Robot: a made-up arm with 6 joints.
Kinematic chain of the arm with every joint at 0, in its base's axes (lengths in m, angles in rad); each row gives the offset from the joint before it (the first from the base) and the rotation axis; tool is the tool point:
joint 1: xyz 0 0 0.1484 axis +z
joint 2: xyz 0 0 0 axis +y
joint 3: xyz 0 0 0.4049 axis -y
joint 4: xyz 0 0 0 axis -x
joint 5: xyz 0.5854 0 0 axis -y
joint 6: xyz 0 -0.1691 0 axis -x
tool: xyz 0 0 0
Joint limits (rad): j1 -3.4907..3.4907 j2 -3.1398..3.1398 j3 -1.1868..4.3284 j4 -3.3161..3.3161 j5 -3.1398..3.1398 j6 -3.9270..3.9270
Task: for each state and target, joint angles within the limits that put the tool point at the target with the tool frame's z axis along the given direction. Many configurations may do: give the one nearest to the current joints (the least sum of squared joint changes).
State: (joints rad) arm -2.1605 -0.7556 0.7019 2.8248 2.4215 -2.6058
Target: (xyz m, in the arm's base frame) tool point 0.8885 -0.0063 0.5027 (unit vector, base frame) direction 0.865 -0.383 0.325
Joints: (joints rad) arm -2.9920 -1.5813 0.7475 2.5320 1.5689 -2.4728
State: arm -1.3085 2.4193 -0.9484 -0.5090 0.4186 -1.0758
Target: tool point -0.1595 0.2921 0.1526 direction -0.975 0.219 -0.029
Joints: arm -1.5458 2.7412 -0.9683 -0.4515 -0.3249 -0.9349
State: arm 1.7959 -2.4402 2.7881 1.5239 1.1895 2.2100
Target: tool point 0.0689 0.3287 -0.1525 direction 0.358 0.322 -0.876
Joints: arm 1.3878 -2.3999 3.5985 1.5238 1.0797 2.3390
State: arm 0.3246 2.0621 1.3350 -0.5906 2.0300 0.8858
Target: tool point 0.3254 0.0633 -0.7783 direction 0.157 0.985 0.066
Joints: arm 0.5990 2.5544 1.2989 -0.6829 1.9726 1.7342
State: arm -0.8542 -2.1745 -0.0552 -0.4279 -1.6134 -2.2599
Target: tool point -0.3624 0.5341 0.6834 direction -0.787 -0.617 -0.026
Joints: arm -1.2285 -1.5946 0.4421 -0.2888 -1.6296 -1.7375
